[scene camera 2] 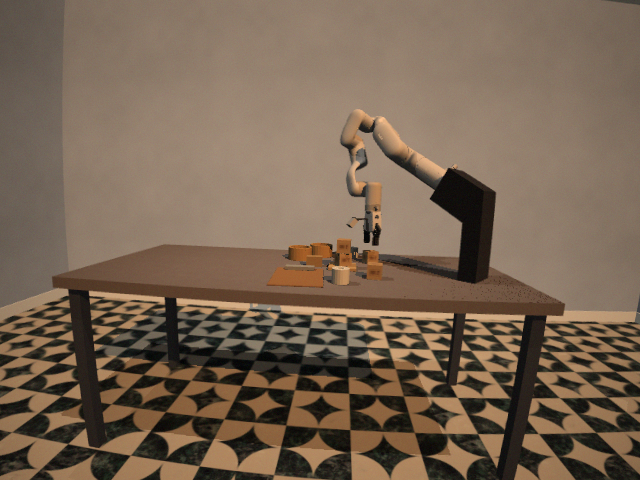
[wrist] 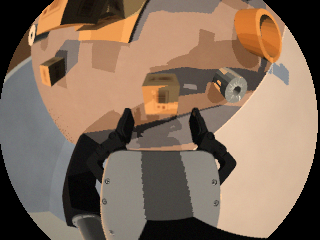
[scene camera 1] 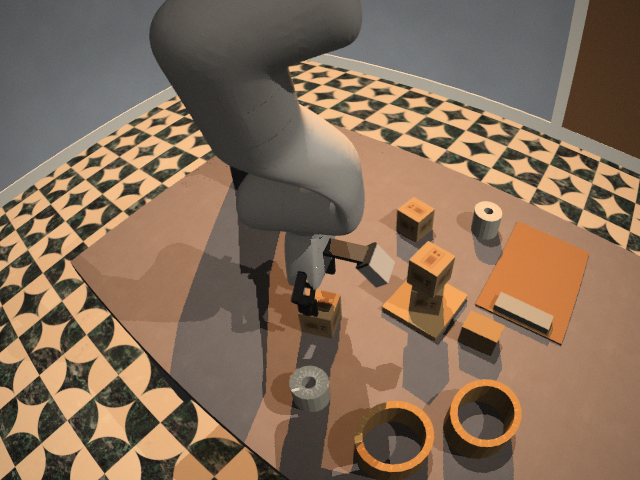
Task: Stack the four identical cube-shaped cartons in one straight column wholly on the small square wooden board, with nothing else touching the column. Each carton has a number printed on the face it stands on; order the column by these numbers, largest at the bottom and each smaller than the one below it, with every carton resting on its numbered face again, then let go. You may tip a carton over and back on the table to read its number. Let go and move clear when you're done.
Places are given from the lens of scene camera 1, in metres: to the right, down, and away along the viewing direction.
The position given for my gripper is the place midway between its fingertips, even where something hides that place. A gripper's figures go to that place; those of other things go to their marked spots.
my gripper (scene camera 1: 317, 292): 0.00, 0.09, 0.74
flat orange board (scene camera 1: 542, 271): 0.47, 0.07, 0.84
